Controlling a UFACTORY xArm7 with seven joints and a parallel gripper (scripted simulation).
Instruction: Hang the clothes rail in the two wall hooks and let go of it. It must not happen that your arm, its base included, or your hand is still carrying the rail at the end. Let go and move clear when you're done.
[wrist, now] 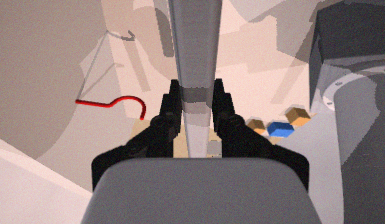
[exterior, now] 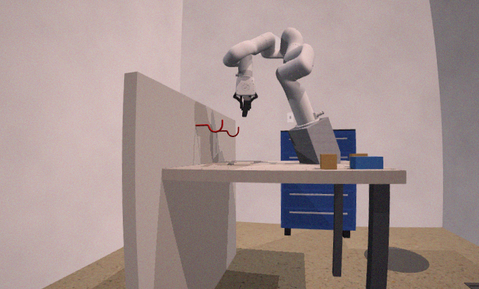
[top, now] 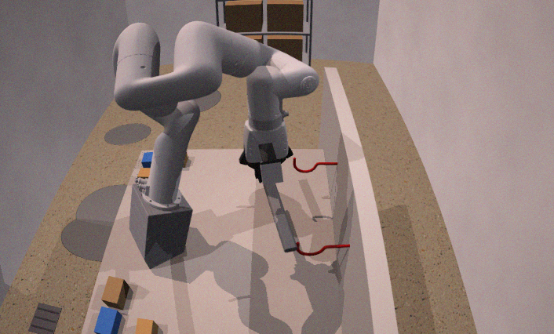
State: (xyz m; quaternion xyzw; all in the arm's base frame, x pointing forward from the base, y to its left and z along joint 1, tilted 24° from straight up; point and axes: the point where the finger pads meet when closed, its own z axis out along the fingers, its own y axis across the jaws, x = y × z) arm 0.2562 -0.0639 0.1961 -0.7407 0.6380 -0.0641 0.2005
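Right now the clothes rail is 10 mm below my hand. Round my hand: wall panel (520 mm below, 240 mm ahead, 10 mm to the right).
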